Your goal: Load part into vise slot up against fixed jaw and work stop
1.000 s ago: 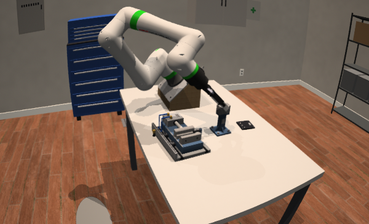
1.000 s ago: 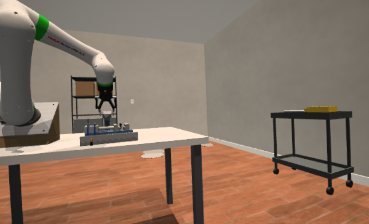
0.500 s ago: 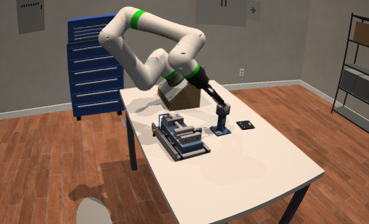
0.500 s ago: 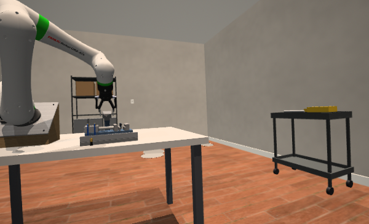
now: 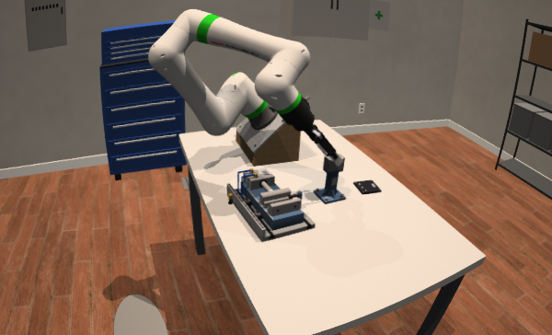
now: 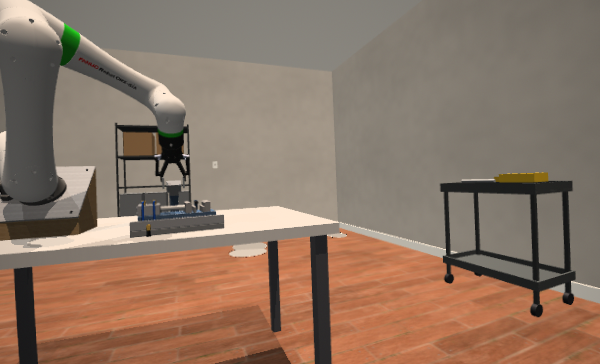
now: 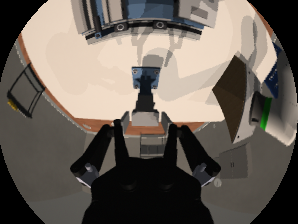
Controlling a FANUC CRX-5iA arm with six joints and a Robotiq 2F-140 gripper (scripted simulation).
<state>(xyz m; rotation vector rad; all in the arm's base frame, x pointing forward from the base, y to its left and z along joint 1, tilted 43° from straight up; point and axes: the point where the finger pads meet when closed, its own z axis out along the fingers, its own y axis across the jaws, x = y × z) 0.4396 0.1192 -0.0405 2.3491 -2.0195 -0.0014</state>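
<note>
Right now my hand is 20 mm to the right of the part and 10 mm above it. Round my hand: dark infeed plate (200 mm to the left, 170 mm below, 20 mm behind).
</note>
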